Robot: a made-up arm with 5 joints.
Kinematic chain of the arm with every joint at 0, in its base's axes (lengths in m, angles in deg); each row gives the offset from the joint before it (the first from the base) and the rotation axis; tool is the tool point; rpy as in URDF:
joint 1: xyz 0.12 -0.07 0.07 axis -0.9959 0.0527 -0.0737
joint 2: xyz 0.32 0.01 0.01 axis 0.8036 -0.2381 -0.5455
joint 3: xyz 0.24 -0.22 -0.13 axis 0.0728 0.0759 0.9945
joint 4: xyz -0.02 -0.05 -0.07 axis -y
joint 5: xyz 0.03 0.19 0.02 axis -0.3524 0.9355 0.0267
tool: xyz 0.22 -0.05 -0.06 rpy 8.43 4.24 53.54
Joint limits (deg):
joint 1: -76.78..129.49
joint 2: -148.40..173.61
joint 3: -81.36..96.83
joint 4: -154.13..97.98
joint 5: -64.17..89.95
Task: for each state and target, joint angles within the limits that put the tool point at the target. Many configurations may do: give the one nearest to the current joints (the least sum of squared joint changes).
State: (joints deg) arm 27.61 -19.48 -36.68 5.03 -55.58
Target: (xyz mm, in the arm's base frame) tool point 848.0 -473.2 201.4
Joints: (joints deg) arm 39.19 1.52 -58.42 -11.65 -44.85
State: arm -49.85 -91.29 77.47 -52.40 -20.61
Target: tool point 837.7 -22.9 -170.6
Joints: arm -71.52 -123.73 40.16 -64.57 -14.03
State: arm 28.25 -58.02 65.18 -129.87 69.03
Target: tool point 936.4 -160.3 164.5
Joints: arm 11.68 -87.99 96.83 -114.57 81.27
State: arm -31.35 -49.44 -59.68 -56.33 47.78
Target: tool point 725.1 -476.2 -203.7
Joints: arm 26.72 -13.65 -60.62 -61.57 27.07
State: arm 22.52 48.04 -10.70 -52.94 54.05
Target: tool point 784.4 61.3 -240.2
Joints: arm 0.63 85.88 -17.80 -56.96 47.60
